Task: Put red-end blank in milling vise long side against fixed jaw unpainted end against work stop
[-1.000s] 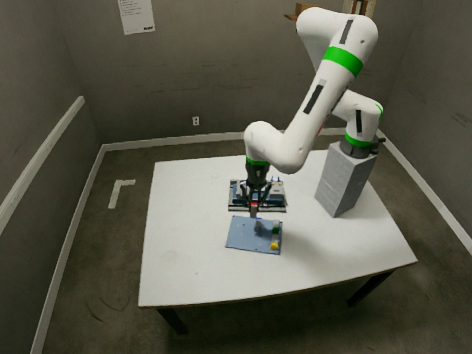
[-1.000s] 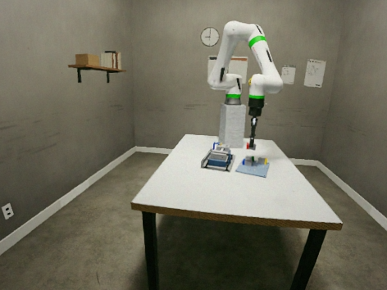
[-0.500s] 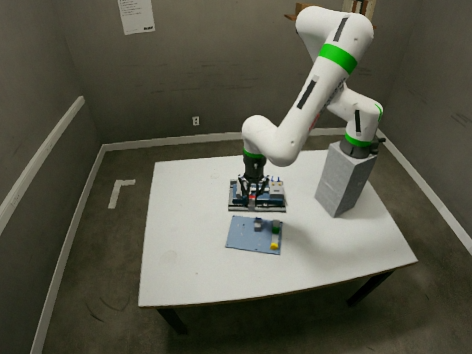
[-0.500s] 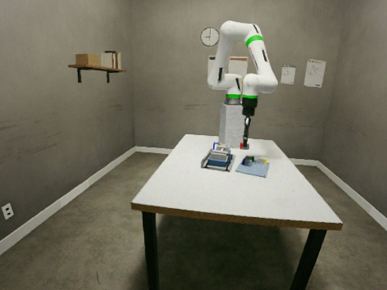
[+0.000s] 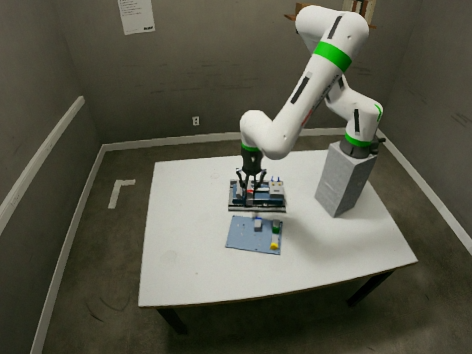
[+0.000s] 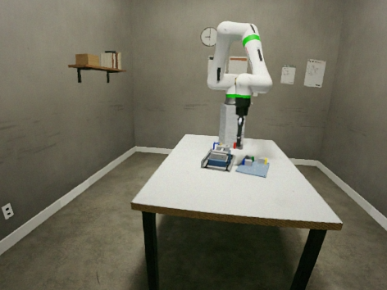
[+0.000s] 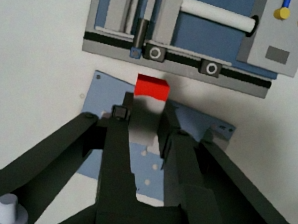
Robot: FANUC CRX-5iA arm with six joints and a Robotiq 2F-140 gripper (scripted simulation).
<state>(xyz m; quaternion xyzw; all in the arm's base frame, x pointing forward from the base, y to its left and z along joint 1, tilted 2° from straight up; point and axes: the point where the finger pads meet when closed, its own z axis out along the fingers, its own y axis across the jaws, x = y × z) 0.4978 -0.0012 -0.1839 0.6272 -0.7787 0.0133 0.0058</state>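
The work stop lies 9 cm below my hand, 7 cm to the right of it and 1 cm ahead of it. Also, from my hand: red-ended blank: 3 cm below; plate: 18 cm below, 12 cm to the left, 1 cm behind; blue-ended blank: 15 cm below, 8 cm to the left, 3 cm behind.
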